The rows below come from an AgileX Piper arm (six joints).
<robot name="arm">
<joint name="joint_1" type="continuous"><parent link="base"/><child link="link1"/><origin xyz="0.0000 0.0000 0.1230" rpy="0.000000 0.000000 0.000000"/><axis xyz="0 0 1"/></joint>
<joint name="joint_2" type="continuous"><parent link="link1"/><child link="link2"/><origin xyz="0.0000 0.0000 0.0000" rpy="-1.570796 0.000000 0.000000"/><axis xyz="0 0 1"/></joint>
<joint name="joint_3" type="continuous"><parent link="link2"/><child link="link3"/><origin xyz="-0.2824 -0.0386 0.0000" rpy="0.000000 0.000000 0.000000"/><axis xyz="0 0 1"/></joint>
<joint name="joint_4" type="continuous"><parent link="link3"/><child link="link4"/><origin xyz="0.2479 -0.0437 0.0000" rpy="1.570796 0.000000 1.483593"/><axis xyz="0 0 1"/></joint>
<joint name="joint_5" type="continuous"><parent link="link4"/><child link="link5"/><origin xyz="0.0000 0.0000 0.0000" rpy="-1.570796 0.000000 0.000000"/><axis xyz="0 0 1"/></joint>
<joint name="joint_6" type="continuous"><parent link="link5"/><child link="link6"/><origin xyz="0.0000 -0.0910 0.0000" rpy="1.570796 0.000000 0.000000"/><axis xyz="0 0 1"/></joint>
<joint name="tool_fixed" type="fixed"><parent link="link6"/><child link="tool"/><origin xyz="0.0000 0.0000 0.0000" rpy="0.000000 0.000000 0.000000"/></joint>
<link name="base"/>
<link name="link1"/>
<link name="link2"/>
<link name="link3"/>
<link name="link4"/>
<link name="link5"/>
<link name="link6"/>
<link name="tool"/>
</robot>
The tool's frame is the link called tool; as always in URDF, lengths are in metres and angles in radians. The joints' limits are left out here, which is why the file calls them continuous.
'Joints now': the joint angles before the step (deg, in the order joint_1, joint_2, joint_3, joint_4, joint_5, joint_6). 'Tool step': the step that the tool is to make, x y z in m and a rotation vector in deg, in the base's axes. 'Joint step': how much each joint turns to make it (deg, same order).
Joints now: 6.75, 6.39, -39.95, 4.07, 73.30, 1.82
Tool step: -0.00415, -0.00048, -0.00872, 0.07, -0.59, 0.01
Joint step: 0.00, -2.40, 1.73, 0.01, 0.07, 0.00
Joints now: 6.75, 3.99, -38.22, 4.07, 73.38, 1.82
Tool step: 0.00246, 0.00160, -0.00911, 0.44, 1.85, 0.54
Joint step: 0.00, -0.39, 1.95, 0.85, 0.23, 0.00
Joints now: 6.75, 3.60, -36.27, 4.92, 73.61, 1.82
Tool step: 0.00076, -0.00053, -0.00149, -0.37, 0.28, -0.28
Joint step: -0.03, 0.00, 0.32, -0.41, 0.00, -0.01
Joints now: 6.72, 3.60, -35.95, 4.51, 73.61, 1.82
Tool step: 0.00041, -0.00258, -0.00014, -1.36, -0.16, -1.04
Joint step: 0.00, 0.00, 0.00, -1.72, 0.00, -0.01
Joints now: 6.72, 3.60, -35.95, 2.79, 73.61, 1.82
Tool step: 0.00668, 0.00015, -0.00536, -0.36, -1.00, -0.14
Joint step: 0.01, 0.00, 1.99, -0.38, -2.93, -0.31
